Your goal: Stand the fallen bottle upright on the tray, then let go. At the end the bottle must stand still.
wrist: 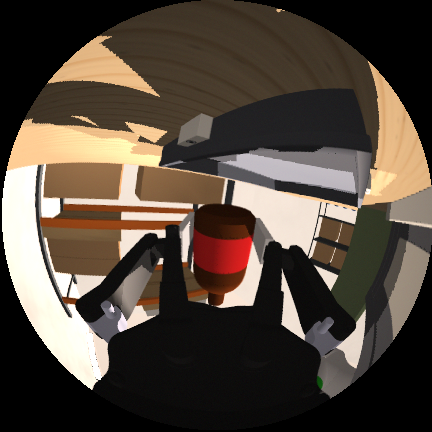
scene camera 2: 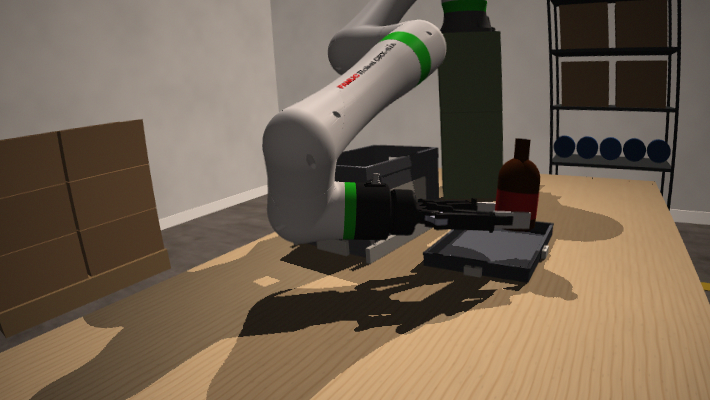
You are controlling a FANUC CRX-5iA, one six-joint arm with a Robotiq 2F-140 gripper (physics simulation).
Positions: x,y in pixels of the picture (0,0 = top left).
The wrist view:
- my gripper: 223,224
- brown bottle: 222,233
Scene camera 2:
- my gripper: 518,215
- brown bottle: 518,187
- dark bin: 416,168
